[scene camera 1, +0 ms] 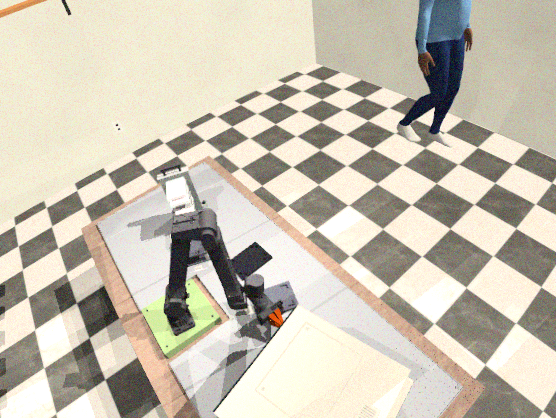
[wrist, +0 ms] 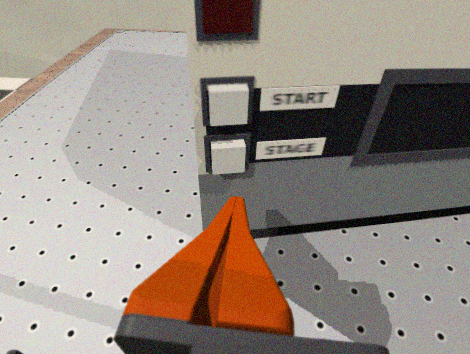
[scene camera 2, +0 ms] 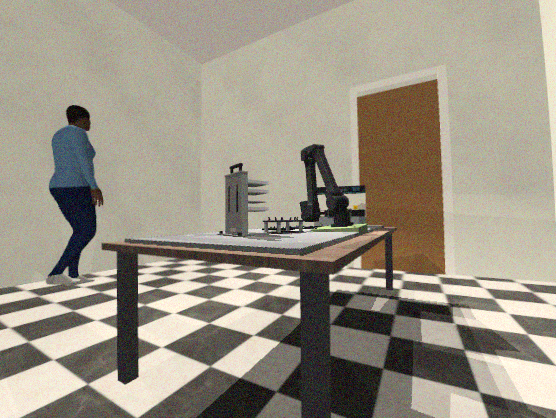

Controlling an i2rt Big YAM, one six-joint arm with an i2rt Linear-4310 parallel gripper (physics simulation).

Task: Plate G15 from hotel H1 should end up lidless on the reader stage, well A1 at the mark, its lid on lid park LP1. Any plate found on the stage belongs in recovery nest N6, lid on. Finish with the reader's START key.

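Note:
My gripper is shut and empty, its orange fingertips just in front of the reader, low near its left front corner. In the wrist view the tips show just below the white STAGE key; contact cannot be told. The white START key is directly above that key. The dark reader opening is to the right; no stage or plate shows in it. The hotel stands upright at the far table end, with several shelves on one side. Plate labels and the mark are unreadable.
A dark pad and a grey-blue pad lie between hotel and reader. A low rack with pegs stands beside the hotel. The arm's green base plate is near the table edge. A person is beyond the table.

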